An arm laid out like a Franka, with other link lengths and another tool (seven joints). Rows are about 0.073 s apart.
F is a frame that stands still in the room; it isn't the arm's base.
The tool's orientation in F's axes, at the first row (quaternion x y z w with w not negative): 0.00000 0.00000 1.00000 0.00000
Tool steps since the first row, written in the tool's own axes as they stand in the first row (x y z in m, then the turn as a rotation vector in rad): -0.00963 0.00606 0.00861 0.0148 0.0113 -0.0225; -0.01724 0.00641 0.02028 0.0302 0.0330 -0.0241; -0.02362 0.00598 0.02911 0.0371 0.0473 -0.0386; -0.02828 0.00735 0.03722 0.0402 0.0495 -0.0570; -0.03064 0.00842 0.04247 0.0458 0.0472 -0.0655; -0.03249 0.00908 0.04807 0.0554 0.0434 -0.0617; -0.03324 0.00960 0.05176 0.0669 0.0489 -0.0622; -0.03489 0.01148 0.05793 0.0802 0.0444 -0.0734; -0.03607 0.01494 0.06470 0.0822 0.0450 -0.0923; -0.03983 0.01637 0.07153 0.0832 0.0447 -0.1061
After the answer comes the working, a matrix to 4 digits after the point.
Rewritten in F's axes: 0.00963 -0.00606 0.00861 -0.0148 -0.0113 -0.0225; 0.01724 -0.00641 0.02028 -0.0302 -0.0330 -0.0241; 0.02362 -0.00598 0.02911 -0.0371 -0.0473 -0.0386; 0.02828 -0.00735 0.03722 -0.0402 -0.0495 -0.0570; 0.03064 -0.00842 0.04247 -0.0458 -0.0472 -0.0655; 0.03249 -0.00908 0.04807 -0.0554 -0.0434 -0.0617; 0.03324 -0.00960 0.05176 -0.0669 -0.0489 -0.0622; 0.03489 -0.01148 0.05793 -0.0802 -0.0444 -0.0734; 0.03607 -0.01494 0.06470 -0.0822 -0.0450 -0.0923; 0.03983 -0.01637 0.07153 -0.0832 -0.0447 -0.1061
The tool's axes in the first row as the columns of a matrix, in F's axes (rounded; the answer above uses it unrounded):
-1.0000 0.0000 0.0000
0.0000 -1.0000 0.0000
0.0000 0.0000 1.0000

